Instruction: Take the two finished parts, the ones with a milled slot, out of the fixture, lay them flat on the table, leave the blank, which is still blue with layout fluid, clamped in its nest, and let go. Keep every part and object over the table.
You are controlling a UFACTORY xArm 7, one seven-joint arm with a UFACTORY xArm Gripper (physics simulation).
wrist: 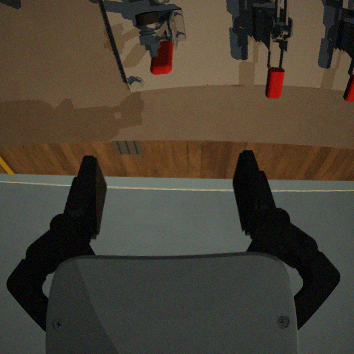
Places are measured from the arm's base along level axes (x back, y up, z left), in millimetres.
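Pixels of known places: gripper, between the fingertips: (167,167).
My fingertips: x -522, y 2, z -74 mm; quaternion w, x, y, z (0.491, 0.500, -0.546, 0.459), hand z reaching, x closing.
Note:
Behind a point stands the place of what it marks.
My gripper (167,167) @[z -74, x -522, y 2 mm] is open and empty, its two black fingers wide apart at the middle of the wrist view. Beyond the fingertips, at the top, stand toggle clamps of the fixture. The left clamp's red handle (162,57) @[z -85, x -493, y -91 mm] is apart from the fingers. The middle clamp's red handle (275,82) @[z 26, x -527, y -118 mm] hangs below dark linkage, and a right clamp's red handle (350,89) @[z 131, x -519, y -124 mm] is cut by the right edge. The fixture is cut off by the top edge. The slotted parts and the blue blank cannot be made out.
A thin dark rod (113,42) @[z -151, x -503, y -165 mm] slants down left of the left clamp. The tan table (210,70) @[z -39, x -544, y -165 mm] has dark shadows on its left. Past its edge show a wooden strip (200,160) with a small grey grille (128,147), and a blue-grey surface (167,215).

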